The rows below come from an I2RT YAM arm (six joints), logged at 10 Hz.
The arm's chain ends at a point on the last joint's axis. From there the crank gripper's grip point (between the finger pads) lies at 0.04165 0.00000 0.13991 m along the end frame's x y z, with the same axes.
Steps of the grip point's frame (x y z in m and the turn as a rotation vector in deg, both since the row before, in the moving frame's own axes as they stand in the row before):
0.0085 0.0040 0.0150 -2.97 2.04 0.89
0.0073 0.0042 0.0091 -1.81 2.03 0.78
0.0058 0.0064 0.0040 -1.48 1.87 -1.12
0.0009 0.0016 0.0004 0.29 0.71 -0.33
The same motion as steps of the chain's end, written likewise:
0.0036 -0.0039 0.0168 -2.97 2.04 0.89
0.0024 -0.0008 0.0107 -1.81 2.03 0.78
0.0012 0.0037 0.0055 -1.48 1.87 -1.12
-0.0008 0.0026 0.0009 0.29 0.71 -0.33

